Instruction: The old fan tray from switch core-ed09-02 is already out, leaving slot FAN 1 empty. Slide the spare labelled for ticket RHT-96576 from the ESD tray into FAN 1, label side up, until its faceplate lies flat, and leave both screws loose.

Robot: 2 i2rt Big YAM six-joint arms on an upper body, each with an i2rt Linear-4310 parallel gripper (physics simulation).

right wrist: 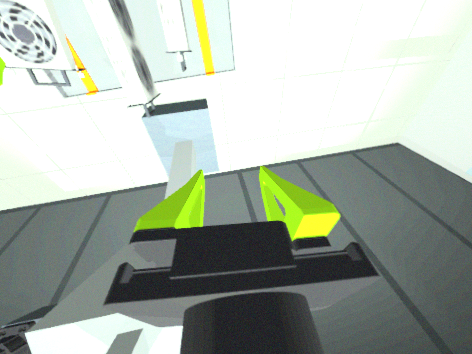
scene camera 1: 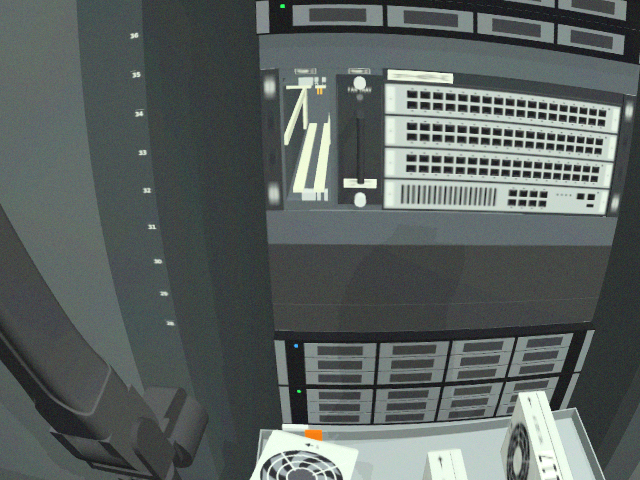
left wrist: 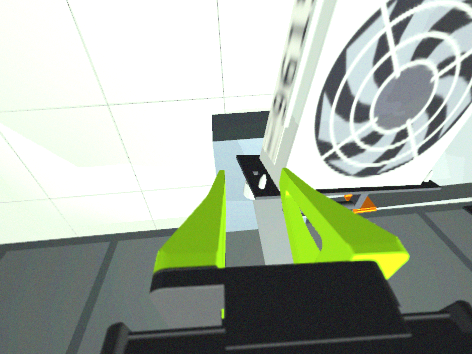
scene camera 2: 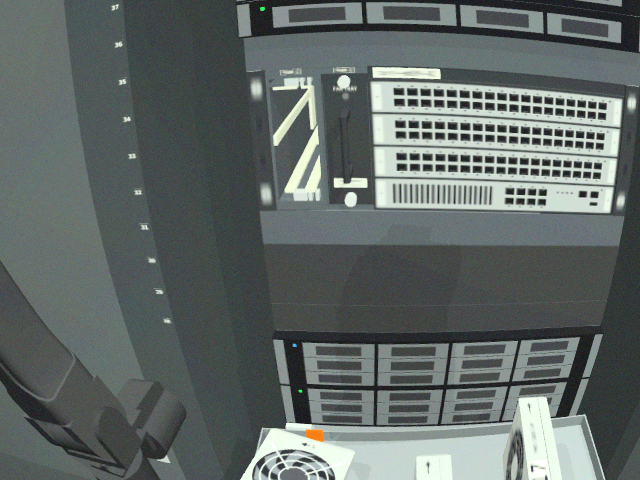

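Observation:
A white spare fan tray (scene camera 1: 341, 450) (scene camera 2: 338, 453) (left wrist: 405, 95) (right wrist: 22, 32), with a round grille and a black faceplate, stands at the left of the ESD tray (scene camera 1: 395, 448) (scene camera 2: 392, 454) in the scene views. Its side label is partly cut off and too blurred to read fully. My left gripper (left wrist: 252, 176) is open and empty; the faceplate's corner shows beyond its fingertips. My right gripper (right wrist: 231, 173) is open and empty, apart from the spares. The FAN 1 slot (scene camera 1: 305, 160) (scene camera 2: 303, 160) is an open bay with pale rails at the switch's left.
A fan tray (scene camera 1: 371, 134) (scene camera 2: 360, 134) fills the bay beside FAN 1. Another spare (scene camera 1: 537, 428) (scene camera 2: 535, 428) (right wrist: 132, 60) stands upright in the ESD tray, and a narrow spare (scene camera 1: 447, 465) (scene camera 2: 434, 465) (right wrist: 174, 25) stands near it. My left arm (scene camera 1: 67, 361) (scene camera 2: 41, 351) is beside the rack.

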